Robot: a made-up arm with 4 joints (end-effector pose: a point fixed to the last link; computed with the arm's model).
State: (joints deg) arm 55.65 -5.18 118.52 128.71
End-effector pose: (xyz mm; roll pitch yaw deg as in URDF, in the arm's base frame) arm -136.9 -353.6 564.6 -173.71 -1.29 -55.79
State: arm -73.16 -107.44 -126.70 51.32
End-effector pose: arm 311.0 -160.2 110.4 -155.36 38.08 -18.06
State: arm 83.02 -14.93 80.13 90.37
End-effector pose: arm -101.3 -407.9 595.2 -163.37 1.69 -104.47
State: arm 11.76 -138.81 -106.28 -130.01
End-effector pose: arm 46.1 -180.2 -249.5 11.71 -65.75 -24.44
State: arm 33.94 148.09 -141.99 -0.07
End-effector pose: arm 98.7 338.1 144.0 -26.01 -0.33 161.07
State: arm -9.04 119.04 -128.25 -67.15
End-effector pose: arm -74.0 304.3 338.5 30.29 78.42 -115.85
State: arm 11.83 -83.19 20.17 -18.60
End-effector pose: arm -318.5 210.3 -342.7 87.80 -5.14 21.33
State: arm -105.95 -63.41 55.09 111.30
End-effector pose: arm 324.9 -43.7 -407.5 44.10 0.43 -43.11
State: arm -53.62 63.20 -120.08 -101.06
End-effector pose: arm -435.0 -36.3 366.7 161.97 29.12 19.69
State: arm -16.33 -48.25 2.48 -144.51
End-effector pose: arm 133.3 18.6 -305.6 -48.29 -12.09 158.38
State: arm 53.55 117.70 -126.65 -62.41
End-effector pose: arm 265.4 292.6 243.1 -30.27 20.27 -174.92
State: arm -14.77 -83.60 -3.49 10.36
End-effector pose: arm -51.2 209.6 -400.2 84.70 -4.82 -4.58
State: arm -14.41 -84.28 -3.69 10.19
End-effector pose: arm -53.4 215.4 -395.1 85.38 -4.59 -4.64
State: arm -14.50 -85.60 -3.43 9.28
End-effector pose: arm -54.0 226.7 -387.2 86.59 -5.47 -4.10
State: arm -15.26 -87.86 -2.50 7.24
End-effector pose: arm -52.6 245.8 -374.8 88.58 -8.10 -2.78
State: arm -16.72 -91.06 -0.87 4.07
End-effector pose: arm -49.9 272.4 -356.6 91.30 -12.63 -0.81
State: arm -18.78 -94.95 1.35 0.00
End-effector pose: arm -47.5 303.8 -332.9 94.49 -18.89 1.42
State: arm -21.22 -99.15 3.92 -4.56
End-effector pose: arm -47.1 336.1 -305.0 97.90 -26.31 3.49
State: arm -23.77 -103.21 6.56 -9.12
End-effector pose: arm -49.7 365.6 -275.8 101.26 -34.07 5.10
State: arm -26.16 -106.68 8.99 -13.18
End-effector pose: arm -54.7 389.0 -249.8 104.29 -41.24 6.13
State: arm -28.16 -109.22 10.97 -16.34
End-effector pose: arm -60.1 405.2 -230.7 106.64 -47.04 6.73
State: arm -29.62 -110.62 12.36 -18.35
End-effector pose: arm -63.5 413.7 -220.9 107.86 -50.95 7.23
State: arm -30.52 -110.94 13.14 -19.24
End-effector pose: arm -63.4 415.9 -220.1 107.82 -52.95 7.89
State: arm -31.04 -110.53 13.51 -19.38
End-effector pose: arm -60.7 414.0 -225.4 106.84 -53.65 8.74
